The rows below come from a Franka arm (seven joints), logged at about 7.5 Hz.
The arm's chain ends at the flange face. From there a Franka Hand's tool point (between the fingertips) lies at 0.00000 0.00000 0.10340 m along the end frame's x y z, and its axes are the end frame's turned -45 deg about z.
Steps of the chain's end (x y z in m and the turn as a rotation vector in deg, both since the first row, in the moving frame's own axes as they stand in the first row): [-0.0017, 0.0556, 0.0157, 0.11, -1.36, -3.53]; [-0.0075, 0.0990, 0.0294, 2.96, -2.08, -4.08]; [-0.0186, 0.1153, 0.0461, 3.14, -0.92, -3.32]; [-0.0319, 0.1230, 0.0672, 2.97, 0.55, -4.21]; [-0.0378, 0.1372, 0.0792, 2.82, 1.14, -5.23]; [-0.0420, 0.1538, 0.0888, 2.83, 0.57, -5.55]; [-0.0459, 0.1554, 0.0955, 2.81, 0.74, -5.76]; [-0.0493, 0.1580, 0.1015, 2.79, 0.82, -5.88]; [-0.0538, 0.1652, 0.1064, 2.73, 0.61, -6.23]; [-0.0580, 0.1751, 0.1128, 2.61, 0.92, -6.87]
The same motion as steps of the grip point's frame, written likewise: [-0.0422, 0.0363, 0.0157, 1.04, -0.88, -3.53]; [-0.0744, 0.0582, 0.0292, 3.56, 0.62, -4.08]; [-0.0920, 0.0631, 0.0459, 2.87, 1.57, -3.32]; [-0.1052, 0.0612, 0.0671, 1.71, 2.49, -4.21]; [-0.1188, 0.0679, 0.0791, 1.19, 2.80, -5.23]; [-0.1343, 0.0760, 0.0887, 1.60, 2.40, -5.55]; [-0.1380, 0.0746, 0.0954, 1.46, 2.51, -5.76]; [-0.1421, 0.0741, 0.1014, 1.39, 2.55, -5.88]; [-0.1508, 0.0758, 0.1063, 1.50, 2.36, -6.23]; [-0.1605, 0.0804, 0.1127, 1.20, 2.50, -6.87]
